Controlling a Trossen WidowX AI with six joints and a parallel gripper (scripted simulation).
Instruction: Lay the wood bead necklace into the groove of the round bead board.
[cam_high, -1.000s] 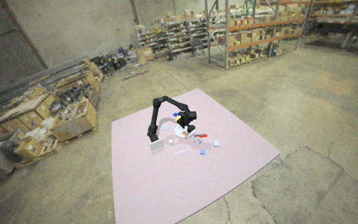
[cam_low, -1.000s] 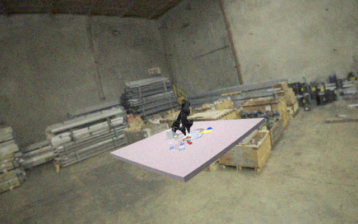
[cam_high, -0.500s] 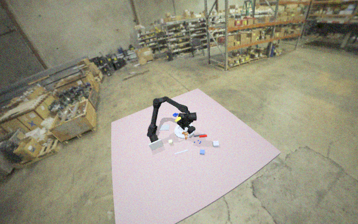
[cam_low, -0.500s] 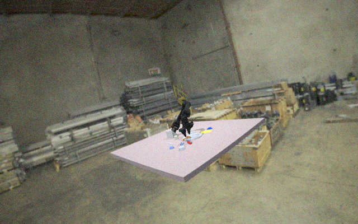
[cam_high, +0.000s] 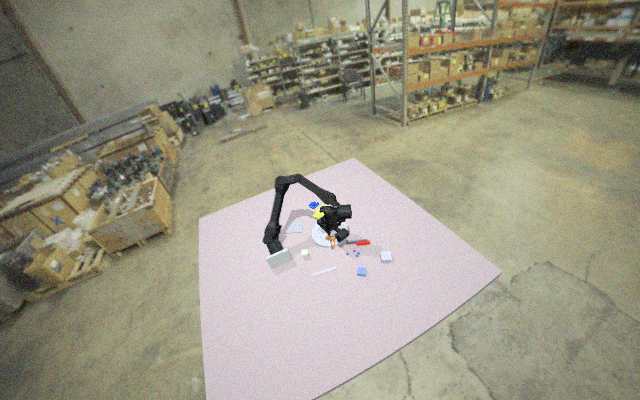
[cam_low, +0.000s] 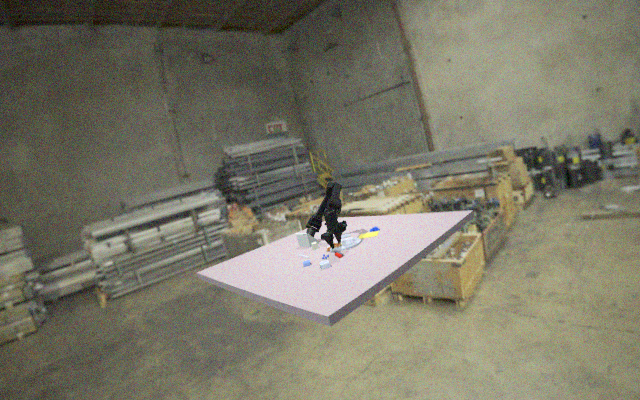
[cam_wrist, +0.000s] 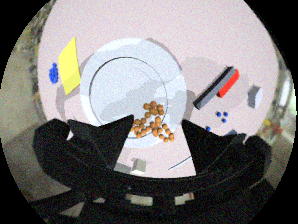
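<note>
Right now the red-handled tool is 11 cm ahead of my gripper tip, 8 cm to the right of it and 1 cm below it. Round my gripper tip: white stick (12 cm behind, 16 cm to the right, 1 cm below); cream cube (17 cm behind, 3 cm to the right); blue block (4 cm ahead, 24 cm to the right, 1 cm below).
</note>
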